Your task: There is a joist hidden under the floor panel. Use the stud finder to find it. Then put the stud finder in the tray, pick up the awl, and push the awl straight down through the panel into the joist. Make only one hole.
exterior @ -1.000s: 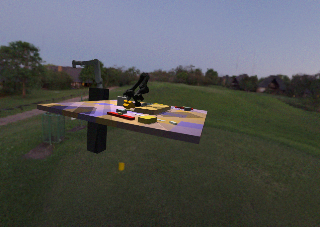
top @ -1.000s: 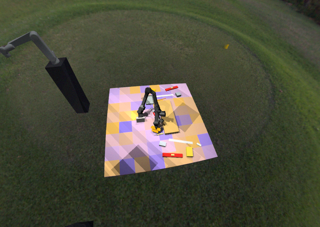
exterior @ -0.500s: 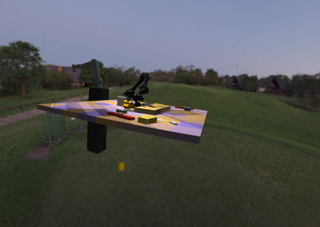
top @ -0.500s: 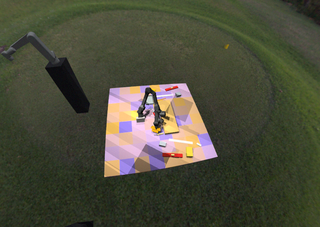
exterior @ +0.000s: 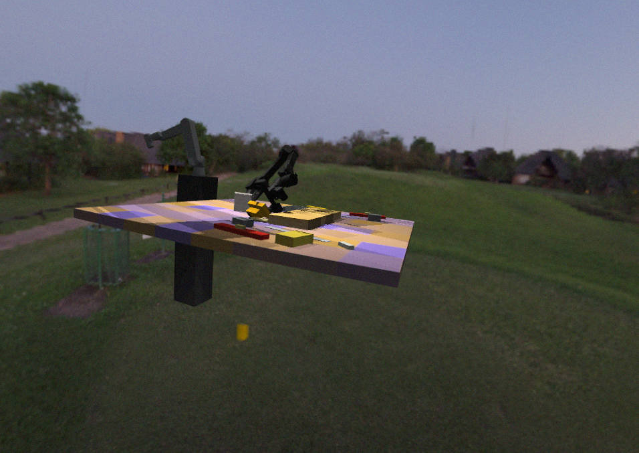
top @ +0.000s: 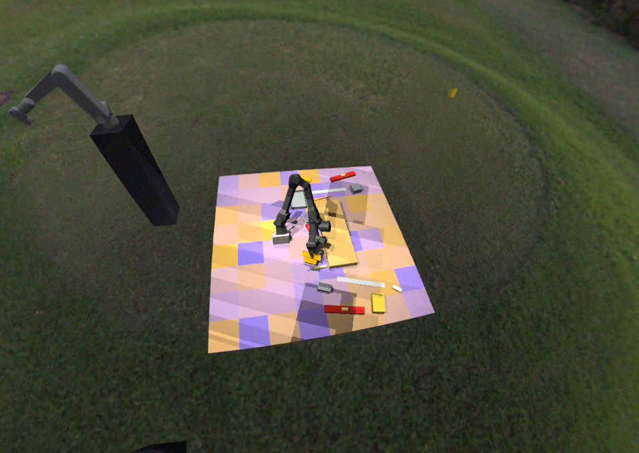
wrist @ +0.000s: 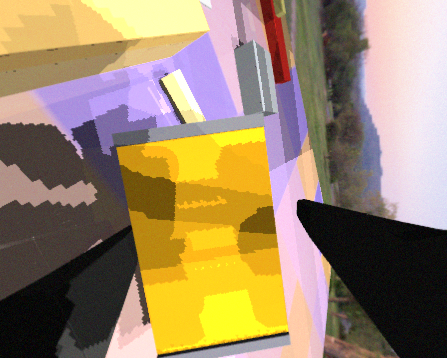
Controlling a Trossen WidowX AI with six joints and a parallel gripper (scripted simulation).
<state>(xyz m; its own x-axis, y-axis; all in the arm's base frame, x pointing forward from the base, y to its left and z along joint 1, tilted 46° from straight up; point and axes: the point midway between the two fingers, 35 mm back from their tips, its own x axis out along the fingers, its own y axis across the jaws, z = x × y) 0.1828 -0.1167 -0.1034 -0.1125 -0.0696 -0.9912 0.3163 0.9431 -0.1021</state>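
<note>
Right now the yellow stud finder is 30 mm below my gripper tip, 30 mm behind it and 10 mm to the right of it. From my gripper tip the other things lie so: grey block 200 mm to the right, 40 mm below, 40 mm ahead; then awl 60 mm to the right, 40 mm below, 10 mm ahead; then yellow block 350 mm to the right, 330 mm ahead, 30 mm below.
</note>
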